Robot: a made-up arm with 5 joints.
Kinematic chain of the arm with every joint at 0, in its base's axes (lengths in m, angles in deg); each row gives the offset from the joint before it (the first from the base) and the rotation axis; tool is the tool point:
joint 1: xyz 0 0 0.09 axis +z
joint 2: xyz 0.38 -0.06 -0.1 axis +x
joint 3: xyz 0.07 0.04 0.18 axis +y
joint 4: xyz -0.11 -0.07 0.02 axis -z
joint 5: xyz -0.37 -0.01 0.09 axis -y
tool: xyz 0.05 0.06 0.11
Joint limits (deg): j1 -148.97..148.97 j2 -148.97..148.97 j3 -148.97..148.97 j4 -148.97..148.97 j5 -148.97..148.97
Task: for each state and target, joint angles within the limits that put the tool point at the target. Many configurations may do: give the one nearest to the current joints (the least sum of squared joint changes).
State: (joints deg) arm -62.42 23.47 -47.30 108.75 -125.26
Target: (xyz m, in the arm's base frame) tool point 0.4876 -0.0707 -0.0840
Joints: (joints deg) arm -42.00 -29.44 -57.10 85.26 -148.00
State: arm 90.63 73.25 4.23 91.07 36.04
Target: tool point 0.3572 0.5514 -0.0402
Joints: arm 118.28 132.54 -4.19 80.79 16.38
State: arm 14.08 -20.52 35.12 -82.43 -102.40
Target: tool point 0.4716 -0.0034 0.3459
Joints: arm 34.83 -16.90 37.24 -100.12 -101.27
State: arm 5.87 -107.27 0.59 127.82 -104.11
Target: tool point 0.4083 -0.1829 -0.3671
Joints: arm -14.74 -120.55 1.71 98.45 -148.59
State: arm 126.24 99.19 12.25 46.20 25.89
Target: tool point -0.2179 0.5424 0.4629
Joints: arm 148.97 69.95 29.89 81.73 24.74
